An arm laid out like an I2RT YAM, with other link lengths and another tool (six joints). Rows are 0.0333 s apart.
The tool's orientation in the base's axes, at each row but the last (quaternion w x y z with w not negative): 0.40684 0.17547 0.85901 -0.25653; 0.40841 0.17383 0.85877 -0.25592; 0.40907 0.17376 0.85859 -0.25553; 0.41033 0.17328 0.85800 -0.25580; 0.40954 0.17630 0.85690 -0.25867; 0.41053 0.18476 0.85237 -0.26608; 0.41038 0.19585 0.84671 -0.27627; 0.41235 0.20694 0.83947 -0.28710; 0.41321 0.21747 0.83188 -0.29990; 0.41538 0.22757 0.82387 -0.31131; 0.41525 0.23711 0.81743 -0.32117; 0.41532 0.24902 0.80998 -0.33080; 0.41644 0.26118 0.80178 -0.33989
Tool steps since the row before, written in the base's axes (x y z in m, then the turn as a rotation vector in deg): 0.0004 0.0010 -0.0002 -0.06 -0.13 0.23; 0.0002 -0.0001 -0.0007 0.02 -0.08 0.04; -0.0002 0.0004 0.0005 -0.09 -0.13 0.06; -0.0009 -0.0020 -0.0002 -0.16 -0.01 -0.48; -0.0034 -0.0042 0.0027 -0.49 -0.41 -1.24; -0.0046 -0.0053 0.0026 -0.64 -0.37 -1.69; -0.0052 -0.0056 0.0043 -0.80 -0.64 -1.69; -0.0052 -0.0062 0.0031 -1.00 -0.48 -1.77; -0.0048 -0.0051 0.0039 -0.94 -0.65 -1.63; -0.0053 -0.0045 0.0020 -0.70 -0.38 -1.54; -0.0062 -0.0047 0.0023 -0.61 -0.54 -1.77; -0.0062 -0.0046 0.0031 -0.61 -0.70 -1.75; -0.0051 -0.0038 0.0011 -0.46 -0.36 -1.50
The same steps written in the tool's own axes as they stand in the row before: 0.0000 0.0011 -0.0002 -0.16 -0.20 -0.08; 0.0004 0.0002 0.0006 -0.05 -0.07 0.04; -0.0002 0.0001 -0.0006 0.00 -0.17 -0.01; 0.0005 -0.0020 0.0007 0.48 0.05 0.16; -0.0005 -0.0059 -0.0010 1.24 -0.21 0.60; 0.0001 -0.0074 -0.0009 1.69 -0.12 0.72; -0.0010 -0.0085 -0.0017 1.76 -0.42 0.80; -0.0002 -0.0087 -0.0005 1.96 -0.39 0.62; -0.0011 -0.0079 -0.0011 1.79 -0.52 0.70; 0.0007 -0.0072 -0.0006 1.61 -0.21 0.60; 0.0009 -0.0080 -0.0009 1.74 -0.19 0.86; 0.0001 -0.0082 -0.0011 1.70 -0.30 0.97; 0.0012 -0.0063 -0.0001 1.46 -0.06 0.68
